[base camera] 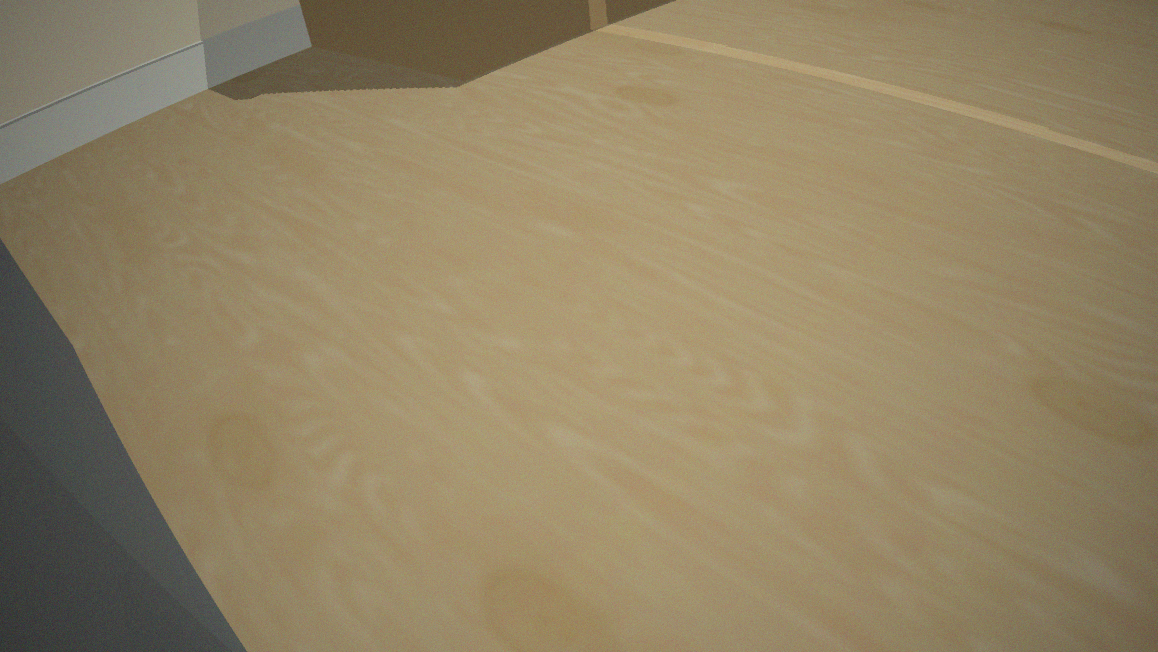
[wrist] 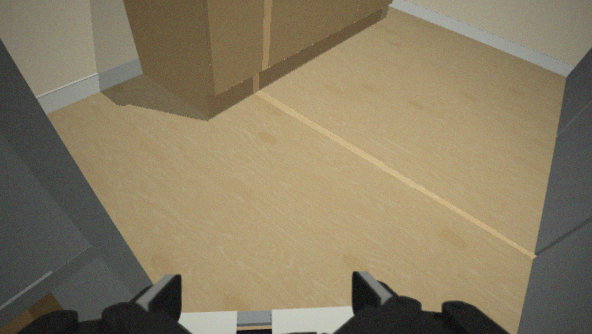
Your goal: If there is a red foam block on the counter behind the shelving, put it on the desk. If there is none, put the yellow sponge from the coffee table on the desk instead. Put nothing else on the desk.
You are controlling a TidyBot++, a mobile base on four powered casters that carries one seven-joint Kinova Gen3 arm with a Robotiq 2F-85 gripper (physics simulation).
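Frame: origin at the arm's base, x right, y back, z down, level; metres.
Where they show: gripper, between the fingertips: (wrist: 268,292).
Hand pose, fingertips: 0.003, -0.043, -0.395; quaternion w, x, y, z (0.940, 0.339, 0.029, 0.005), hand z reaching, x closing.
After its pixels a point has its place, as x, y, z.
My gripper (wrist: 268,292) {0.003, -0.043, -0.395} is open, with its two black fingers wide apart at the bottom of the wrist view and no object between them. It points down over the wooden floor and the white top of my base (wrist: 210,321) {-0.074, -0.135, 0.014}. A red foam block, a yellow sponge, the desk and the coffee table do not show in either view. Whether the brown block-shaped furniture (base camera: 421,36) {-0.290, -1.183, 0.333} (wrist: 170,50) {-0.379, -1.263, 0.144} is the counter, I cannot tell; its top is out of view.
A grey panelled unit (base camera: 72,485) {-0.212, -0.237, 0.221} (wrist: 45,190) {-0.270, -0.238, -0.214} stands close on the left. Another grey panel (wrist: 562,225) {1.094, -0.450, 0.259} stands on the right in the wrist view. Walls with a pale skirting board (base camera: 97,109) {-0.903, -1.138, 0.349} (wrist: 485,37) {1.811, -2.221, 0.351} stand at the back. A light strip (base camera: 875,83) (wrist: 395,172) crosses the floor.
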